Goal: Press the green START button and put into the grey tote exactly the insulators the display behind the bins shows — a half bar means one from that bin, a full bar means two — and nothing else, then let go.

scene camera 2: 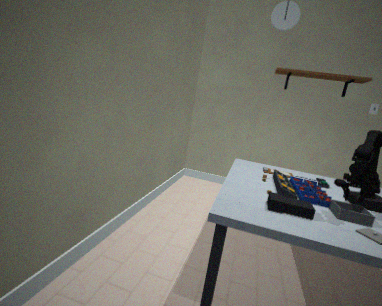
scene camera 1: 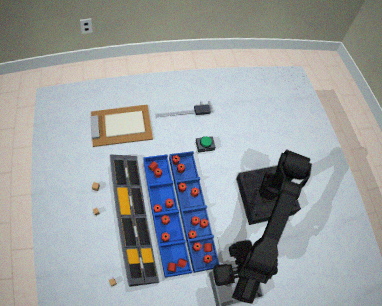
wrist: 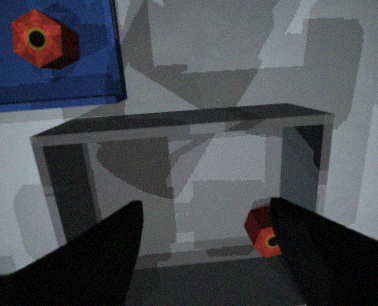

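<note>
The grey tote (scene camera 1: 216, 292) (scene camera 2: 352, 214) (wrist: 175, 130) stands by the near end of the blue bins (scene camera 1: 172, 251), partly hidden by the arm in scene camera 1. My gripper (wrist: 206, 208) is open over the tote. A red insulator (wrist: 261, 234) shows within the tote's walls by the right fingertip, which partly hides it. Red insulators lie in all the bins, two columns of four. The display (scene camera 1: 137, 175) shows a full yellow bar (scene camera 1: 123, 201) in the second row, left, and half bars (scene camera 1: 133, 256) (scene camera 1: 146, 255) in both fourth-row cells. The green START button (scene camera 1: 206, 142) is beyond the bins.
A clipboard (scene camera 1: 125, 123) and a caliper-like tool (scene camera 1: 202, 109) lie at the back. Small wooden blocks (scene camera 1: 95, 186) (scene camera 1: 96, 211) (scene camera 1: 112, 281) lie left of the display. A black box (scene camera 2: 291, 205) stands near the table's front edge beside the tote, and a flat plate (scene camera 2: 371, 234) lies nearby.
</note>
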